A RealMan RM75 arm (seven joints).
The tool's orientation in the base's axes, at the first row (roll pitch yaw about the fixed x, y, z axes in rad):
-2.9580 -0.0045 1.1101
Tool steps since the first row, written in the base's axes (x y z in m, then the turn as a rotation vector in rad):
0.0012 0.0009 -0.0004 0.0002 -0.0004 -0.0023
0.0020 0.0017 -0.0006 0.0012 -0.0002 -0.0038
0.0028 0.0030 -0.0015 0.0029 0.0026 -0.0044
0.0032 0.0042 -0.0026 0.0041 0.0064 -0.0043
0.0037 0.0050 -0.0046 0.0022 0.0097 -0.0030
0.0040 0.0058 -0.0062 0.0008 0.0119 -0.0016
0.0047 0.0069 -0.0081 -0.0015 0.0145 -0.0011
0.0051 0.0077 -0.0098 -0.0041 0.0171 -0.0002
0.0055 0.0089 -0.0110 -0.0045 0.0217 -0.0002
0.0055 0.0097 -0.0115 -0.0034 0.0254 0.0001
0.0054 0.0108 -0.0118 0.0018 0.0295 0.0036
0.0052 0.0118 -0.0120 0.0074 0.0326 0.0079
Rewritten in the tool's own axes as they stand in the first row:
0.0013 0.0007 0.0003 -0.0003 0.0008 0.0022
0.0024 0.0011 0.0004 0.0003 0.0018 0.0035
0.0039 0.0014 0.0013 0.0036 0.0022 0.0041
0.0052 0.0015 0.0024 0.0075 0.0016 0.0041
0.0061 0.0019 0.0044 0.0097 -0.0017 0.0034
0.0069 0.0021 0.0059 0.0110 -0.0042 0.0025
0.0082 0.0026 0.0078 0.0123 -0.0074 0.0026
0.0091 0.0029 0.0095 0.0135 -0.0110 0.0023
0.0104 0.0030 0.0107 0.0174 -0.0134 0.0028
0.0111 0.0027 0.0112 0.0212 -0.0141 0.0026
0.0120 0.0022 0.0116 0.0272 -0.0119 -0.0013
0.0128 0.0016 0.0120 0.0325 -0.0091 -0.0062

